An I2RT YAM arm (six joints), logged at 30 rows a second.
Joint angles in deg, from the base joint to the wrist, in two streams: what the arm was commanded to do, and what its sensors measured. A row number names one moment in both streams.
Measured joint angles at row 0:
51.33 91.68 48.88 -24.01 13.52 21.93
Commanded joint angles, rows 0 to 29:
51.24 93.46 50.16 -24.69 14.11 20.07
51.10 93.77 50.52 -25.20 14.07 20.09
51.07 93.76 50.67 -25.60 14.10 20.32
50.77 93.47 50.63 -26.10 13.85 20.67
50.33 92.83 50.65 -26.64 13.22 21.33
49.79 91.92 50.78 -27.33 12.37 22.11
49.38 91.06 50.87 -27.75 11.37 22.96
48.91 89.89 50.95 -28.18 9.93 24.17
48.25 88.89 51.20 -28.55 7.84 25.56
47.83 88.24 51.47 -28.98 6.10 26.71
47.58 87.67 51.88 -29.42 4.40 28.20
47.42 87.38 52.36 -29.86 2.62 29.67
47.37 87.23 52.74 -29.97 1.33 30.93
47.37 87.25 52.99 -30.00 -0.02 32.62
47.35 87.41 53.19 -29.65 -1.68 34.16
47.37 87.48 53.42 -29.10 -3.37 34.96
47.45 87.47 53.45 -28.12 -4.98 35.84
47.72 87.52 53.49 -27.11 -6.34 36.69
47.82 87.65 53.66 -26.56 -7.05 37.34
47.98 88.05 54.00 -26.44 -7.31 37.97
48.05 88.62 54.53 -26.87 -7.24 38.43
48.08 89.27 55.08 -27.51 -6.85 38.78
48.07 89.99 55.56 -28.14 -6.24 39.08
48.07 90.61 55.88 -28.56 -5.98 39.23
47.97 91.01 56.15 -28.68 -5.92 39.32
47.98 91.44 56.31 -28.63 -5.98 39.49
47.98 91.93 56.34 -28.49 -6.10 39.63
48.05 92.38 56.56 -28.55 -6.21 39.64
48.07 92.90 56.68 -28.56 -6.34 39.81
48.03 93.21 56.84 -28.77 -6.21 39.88
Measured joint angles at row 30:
47.86 92.36 55.11 -26.83 -5.85 38.46
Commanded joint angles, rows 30 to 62:
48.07 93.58 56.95 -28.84 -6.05 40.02
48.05 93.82 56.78 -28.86 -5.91 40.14
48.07 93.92 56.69 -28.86 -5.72 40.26
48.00 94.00 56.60 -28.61 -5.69 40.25
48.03 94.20 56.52 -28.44 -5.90 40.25
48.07 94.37 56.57 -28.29 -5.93 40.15
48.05 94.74 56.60 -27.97 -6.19 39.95
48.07 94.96 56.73 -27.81 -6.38 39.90
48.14 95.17 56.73 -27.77 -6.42 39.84
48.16 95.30 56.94 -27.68 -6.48 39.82
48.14 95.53 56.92 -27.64 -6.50 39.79
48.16 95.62 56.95 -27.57 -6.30 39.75
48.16 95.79 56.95 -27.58 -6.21 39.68
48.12 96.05 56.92 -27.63 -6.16 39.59
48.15 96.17 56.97 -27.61 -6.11 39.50
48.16 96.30 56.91 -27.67 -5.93 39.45
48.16 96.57 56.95 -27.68 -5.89 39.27
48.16 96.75 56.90 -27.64 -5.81 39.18
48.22 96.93 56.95 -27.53 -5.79 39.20
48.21 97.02 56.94 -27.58 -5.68 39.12
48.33 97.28 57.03 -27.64 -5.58 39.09
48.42 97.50 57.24 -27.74 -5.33 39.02
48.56 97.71 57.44 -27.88 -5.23 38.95
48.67 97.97 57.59 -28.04 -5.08 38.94
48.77 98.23 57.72 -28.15 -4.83 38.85
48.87 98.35 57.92 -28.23 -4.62 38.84
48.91 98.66 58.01 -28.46 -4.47 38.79
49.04 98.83 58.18 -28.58 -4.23 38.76
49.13 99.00 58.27 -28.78 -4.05 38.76
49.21 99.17 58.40 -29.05 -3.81 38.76
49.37 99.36 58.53 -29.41 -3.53 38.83
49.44 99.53 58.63 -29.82 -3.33 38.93
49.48 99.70 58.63 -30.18 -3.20 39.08
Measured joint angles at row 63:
49.01 98.72 57.69 -27.07 -4.64 39.18
